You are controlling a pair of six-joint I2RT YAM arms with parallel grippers.
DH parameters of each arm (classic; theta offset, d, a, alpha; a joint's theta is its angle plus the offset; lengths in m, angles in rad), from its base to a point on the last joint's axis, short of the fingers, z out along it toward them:
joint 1: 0 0.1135 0.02 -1.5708
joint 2: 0 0 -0.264 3.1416
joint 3: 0.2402 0 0.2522 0
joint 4: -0.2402 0 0.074 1.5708
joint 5: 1.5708 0 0 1.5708
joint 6: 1.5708 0.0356 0 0
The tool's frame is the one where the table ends.
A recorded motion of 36 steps. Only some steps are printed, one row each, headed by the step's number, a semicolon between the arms.
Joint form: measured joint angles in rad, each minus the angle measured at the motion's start. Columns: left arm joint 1, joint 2, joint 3, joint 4, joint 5, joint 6; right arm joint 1, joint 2, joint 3, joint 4, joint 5, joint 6.
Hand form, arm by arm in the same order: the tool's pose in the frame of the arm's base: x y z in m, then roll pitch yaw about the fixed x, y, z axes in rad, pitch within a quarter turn. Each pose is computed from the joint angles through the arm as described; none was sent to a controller.
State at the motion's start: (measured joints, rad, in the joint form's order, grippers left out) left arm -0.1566 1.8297 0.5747 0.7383 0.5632 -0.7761; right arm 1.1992 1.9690 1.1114 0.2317 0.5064 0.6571
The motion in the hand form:
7: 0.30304 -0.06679 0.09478 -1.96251 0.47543 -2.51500; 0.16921 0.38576 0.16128 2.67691 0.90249 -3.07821
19: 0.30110 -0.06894 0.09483 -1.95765 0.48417 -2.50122; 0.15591 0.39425 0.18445 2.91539 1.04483 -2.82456
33: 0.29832 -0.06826 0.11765 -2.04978 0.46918 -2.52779; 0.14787 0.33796 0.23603 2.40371 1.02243 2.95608
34: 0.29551 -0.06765 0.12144 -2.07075 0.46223 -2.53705; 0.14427 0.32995 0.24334 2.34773 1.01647 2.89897
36: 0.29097 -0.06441 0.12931 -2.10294 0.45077 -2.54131; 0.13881 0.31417 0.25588 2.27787 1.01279 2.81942
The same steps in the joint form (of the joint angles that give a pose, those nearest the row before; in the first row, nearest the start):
7: 0.0008 0.0671 -0.0385 0.2098 -0.0019 -0.0576; -0.0042 -0.0023 0.0721 -0.1152 -0.0458 0.0195
19: -0.0092 0.0668 -0.0484 0.2319 -0.0229 -0.0641; 0.0401 -0.0324 0.1103 -0.1351 0.0595 -0.1633
33: -0.0122 -0.0782 -0.0206 -0.0294 -0.0599 -0.0248; 0.0076 -0.3200 -0.0843 -0.0721 0.0195 -0.0221
34: -0.0122 -0.1091 -0.0210 -0.0820 -0.0641 -0.0164; 0.0095 -0.3636 -0.1076 -0.0725 0.0252 -0.0057
36: -0.0050 -0.1663 -0.0198 -0.1739 -0.0729 -0.0053; 0.0095 -0.4437 -0.1461 -0.0862 0.0408 0.0110

